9 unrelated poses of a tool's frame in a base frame.
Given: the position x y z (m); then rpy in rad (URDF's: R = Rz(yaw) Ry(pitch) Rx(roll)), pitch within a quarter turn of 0, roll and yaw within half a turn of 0.
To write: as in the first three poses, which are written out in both.
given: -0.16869, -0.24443, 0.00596, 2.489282, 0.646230, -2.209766
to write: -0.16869, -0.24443, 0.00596, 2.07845, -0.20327, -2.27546
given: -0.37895, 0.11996, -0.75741, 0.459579, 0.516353, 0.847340
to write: -0.37895, 0.11996, -0.75741, 0.74108, 0.67562, -0.04874
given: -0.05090, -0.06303, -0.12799, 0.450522, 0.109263, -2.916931
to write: -0.05090, -0.06303, -0.12799, -2.98373, -0.19392, -0.42280
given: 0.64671, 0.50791, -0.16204, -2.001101, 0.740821, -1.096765
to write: 0.64671, 0.50791, -0.16204, 1.09340, 0.74792, -2.00411
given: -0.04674, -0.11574, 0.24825, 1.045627, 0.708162, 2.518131
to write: -0.04674, -0.11574, 0.24825, 2.25918, 0.24280, -1.16765
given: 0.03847, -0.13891, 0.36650, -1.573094, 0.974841, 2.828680
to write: 0.03847, -0.13891, 0.36650, -2.16634, -0.31101, 1.57215
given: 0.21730, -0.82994, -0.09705, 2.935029, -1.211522, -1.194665
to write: 0.21730, -0.82994, -0.09705, 1.43988, 0.14632, 1.92606
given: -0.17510, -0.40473, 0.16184, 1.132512, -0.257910, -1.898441
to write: -0.17510, -0.40473, 0.16184, -2.14965, -0.96575, -0.76492
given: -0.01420, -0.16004, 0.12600, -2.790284, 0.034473, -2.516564
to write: -0.01420, -0.16004, 0.12600, 2.55406, 0.22961, 2.87116
